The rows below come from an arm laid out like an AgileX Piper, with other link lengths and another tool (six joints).
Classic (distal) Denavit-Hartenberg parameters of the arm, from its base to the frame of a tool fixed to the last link. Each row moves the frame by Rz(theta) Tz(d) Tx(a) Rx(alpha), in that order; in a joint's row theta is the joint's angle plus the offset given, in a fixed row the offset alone. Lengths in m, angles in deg.
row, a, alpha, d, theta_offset
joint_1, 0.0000, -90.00, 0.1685, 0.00
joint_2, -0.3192, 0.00, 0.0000, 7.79
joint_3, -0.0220, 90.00, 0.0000, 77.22
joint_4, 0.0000, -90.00, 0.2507, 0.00
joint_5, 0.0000, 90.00, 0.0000, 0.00
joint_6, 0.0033, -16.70, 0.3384, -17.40
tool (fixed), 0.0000, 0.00, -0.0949, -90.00
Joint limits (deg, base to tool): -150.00..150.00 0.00..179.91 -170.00..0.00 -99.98..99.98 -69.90..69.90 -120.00..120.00
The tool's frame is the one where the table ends.
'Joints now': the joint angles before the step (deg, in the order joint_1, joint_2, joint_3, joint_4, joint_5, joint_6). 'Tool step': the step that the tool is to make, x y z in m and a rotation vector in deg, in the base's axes. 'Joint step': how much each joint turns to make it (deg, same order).
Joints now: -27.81, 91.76, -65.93, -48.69, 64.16, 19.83
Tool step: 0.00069, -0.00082, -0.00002, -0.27, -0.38, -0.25
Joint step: 0.00, 0.13, 0.00, -0.26, -0.19, 0.68
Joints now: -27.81, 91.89, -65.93, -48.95, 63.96, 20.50
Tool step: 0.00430, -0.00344, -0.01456, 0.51, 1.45, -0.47
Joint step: 0.00, 2.66, 0.00, -0.62, -0.35, 1.34
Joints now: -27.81, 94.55, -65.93, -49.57, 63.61, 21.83
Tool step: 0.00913, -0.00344, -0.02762, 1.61, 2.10, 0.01
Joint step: 0.00, 4.40, 0.00, -0.24, -1.32, 1.39
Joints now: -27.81, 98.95, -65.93, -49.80, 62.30, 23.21
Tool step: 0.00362, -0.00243, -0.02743, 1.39, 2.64, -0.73
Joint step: 0.00, 4.44, 0.00, -0.44, -0.45, 1.72
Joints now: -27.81, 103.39, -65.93, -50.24, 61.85, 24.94
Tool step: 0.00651, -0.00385, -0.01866, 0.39, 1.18, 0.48
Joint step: 0.00, 3.13, -0.01, -1.15, -1.42, 1.47
